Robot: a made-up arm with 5 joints.
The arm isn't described. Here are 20 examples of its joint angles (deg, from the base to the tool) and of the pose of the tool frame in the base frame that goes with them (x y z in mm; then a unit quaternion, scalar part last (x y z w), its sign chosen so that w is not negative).
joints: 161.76 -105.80 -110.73 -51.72 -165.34
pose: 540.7 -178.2 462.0 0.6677 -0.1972 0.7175 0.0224
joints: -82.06 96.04 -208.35 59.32 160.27
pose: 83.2 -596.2 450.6 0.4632 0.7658 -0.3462 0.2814
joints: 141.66 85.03 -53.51 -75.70 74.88
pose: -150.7 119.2 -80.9 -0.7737 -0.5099 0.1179 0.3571
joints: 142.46 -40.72 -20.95 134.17 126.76
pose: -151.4 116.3 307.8 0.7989 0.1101 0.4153 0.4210
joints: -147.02 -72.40 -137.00 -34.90 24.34
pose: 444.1 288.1 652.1 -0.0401 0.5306 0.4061 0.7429
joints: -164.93 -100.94 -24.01 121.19 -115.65
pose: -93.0 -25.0 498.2 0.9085 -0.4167 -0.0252 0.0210
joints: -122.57 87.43 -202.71 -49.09 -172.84
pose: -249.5 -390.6 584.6 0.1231 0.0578 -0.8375 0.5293
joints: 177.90 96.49 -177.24 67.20 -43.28
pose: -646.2 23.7 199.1 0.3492 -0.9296 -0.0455 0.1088
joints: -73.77 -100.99 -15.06 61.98 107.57
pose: 46.7 -160.5 532.6 0.0104 0.8907 -0.4349 0.1321
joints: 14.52 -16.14 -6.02 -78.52 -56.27
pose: 244.9 63.4 286.8 0.5203 0.3697 0.7193 0.2743
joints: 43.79 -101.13 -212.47 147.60 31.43
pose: -330.1 -316.4 81.9 -0.1212 -0.0131 -0.7863 0.6057
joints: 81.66 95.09 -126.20 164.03 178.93
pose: 52.8 360.1 -14.6 0.2639 -0.2997 0.5929 0.6993
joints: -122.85 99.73 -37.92 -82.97 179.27
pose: -4.4 -6.9 -64.3 0.8602 0.4757 -0.1618 0.0868
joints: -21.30 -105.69 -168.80 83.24 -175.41
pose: -593.7 231.5 235.6 -0.0220 -0.0955 -0.1446 0.9846
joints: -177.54 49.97 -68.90 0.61 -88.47
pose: -460.1 -19.8 40.4 0.7037 -0.6924 -0.1086 0.1164
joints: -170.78 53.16 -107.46 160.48 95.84
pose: -434.6 -70.6 215.5 0.4120 0.4370 0.6346 0.4864
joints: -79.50 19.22 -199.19 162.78 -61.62
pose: 19.4 -104.4 788.2 0.9768 -0.1537 0.0497 0.1409
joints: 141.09 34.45 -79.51 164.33 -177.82
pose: -285.3 230.3 241.3 0.4734 -0.1774 0.8189 0.2718
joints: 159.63 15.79 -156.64 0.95 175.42
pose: -245.2 91.0 916.9 -0.3396 0.0471 0.9172 0.2029
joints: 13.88 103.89 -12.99 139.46 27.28
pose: -138.6 -34.2 229.8 -0.4226 0.0496 -0.8472 0.3181
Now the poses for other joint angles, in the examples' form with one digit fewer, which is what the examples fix.
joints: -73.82 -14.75 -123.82 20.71 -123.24
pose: 56 -192 924 0.469 0.216 -0.127 0.847
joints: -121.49 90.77 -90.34 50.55 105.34
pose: -140 -228 -195 0.359 0.828 0.426 0.060
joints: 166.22 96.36 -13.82 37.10 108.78
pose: 227 -56 96 0.441 0.242 0.637 0.584
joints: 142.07 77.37 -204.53 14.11 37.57
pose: -392 305 672 -0.338 -0.436 -0.003 0.834
